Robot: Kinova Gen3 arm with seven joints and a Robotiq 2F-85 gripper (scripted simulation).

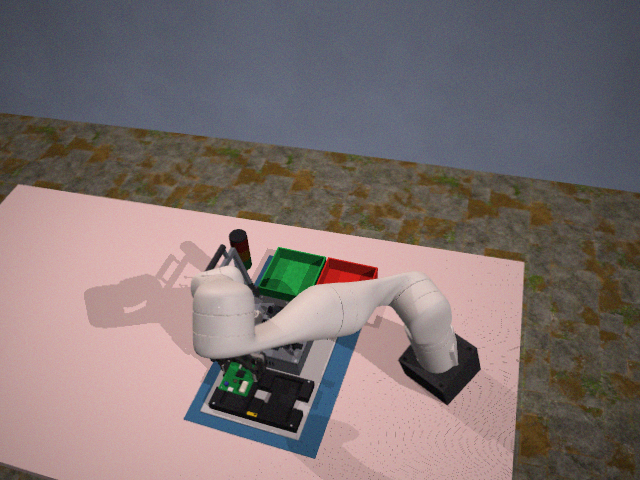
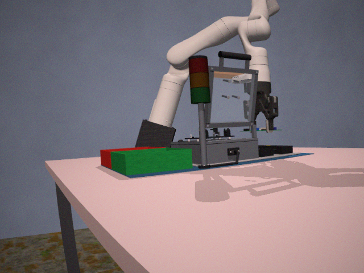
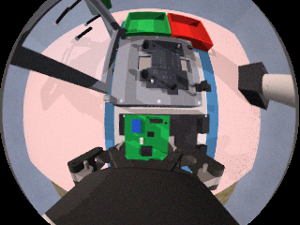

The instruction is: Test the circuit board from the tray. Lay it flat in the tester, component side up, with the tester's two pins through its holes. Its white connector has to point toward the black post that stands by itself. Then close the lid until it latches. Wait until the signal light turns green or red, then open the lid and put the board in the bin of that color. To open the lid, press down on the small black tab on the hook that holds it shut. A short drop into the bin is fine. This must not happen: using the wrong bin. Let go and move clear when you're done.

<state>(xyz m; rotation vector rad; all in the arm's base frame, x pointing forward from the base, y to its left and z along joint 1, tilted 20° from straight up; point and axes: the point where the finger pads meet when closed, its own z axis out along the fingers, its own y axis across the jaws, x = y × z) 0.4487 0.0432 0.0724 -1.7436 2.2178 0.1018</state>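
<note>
Right now the tester lid is 180 mm to the right of my hand, 100 mm above it and 50 mm ahead of it. Round my hand: green bin (360 mm to the right, 70 mm below, 70 mm behind); then green circuit board (right at my hand); then red bin (330 mm to the right, 210 mm behind, 70 mm below).
</note>
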